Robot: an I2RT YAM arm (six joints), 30 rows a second.
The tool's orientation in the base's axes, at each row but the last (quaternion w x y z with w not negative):
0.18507 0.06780 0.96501 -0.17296
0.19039 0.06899 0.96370 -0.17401
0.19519 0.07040 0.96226 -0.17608
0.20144 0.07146 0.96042 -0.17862
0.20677 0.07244 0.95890 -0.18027
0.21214 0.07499 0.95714 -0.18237
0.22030 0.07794 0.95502 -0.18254
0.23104 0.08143 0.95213 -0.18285
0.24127 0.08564 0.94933 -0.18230
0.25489 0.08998 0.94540 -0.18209
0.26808 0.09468 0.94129 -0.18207
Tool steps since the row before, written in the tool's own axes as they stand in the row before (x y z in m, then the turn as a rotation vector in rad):
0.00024 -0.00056 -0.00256 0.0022 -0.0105 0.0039
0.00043 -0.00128 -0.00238 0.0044 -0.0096 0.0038
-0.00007 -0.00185 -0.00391 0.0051 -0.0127 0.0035
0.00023 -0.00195 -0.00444 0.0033 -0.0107 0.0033
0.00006 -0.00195 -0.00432 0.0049 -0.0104 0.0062
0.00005 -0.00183 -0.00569 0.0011 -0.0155 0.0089
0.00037 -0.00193 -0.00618 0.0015 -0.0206 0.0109
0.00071 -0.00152 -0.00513 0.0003 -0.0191 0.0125
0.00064 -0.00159 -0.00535 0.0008 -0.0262 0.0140
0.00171 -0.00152 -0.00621 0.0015 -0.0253 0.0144
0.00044 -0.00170 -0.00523 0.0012 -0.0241 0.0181
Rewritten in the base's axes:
-0.00118 0.00041 0.00231 -0.0028 -0.0110 -0.0010
-0.00147 -0.00030 0.00229 -0.0046 -0.0100 -0.0020
-0.00169 -0.00029 0.00397 -0.0060 -0.0127 -0.0011
-0.00222 -0.00014 0.00431 -0.0040 -0.0109 -0.0008
-0.00207 -0.00018 0.00426 -0.0044 -0.0116 -0.0041
-0.00260 0.00048 0.00536 -0.0010 -0.0176 -0.0031
-0.00320 0.00061 0.00561 -0.0018 -0.0230 -0.0033
-0.00309 0.00063 0.00438 0.0003 -0.0224 -0.0045
-0.00324 0.00066 0.00454 -0.0013 -0.0294 -0.0038
-0.00465 0.00116 0.00456 -0.0015 -0.0287 -0.0048
-0.00330 0.00054 0.00439 0.0009 -0.0291 -0.0079

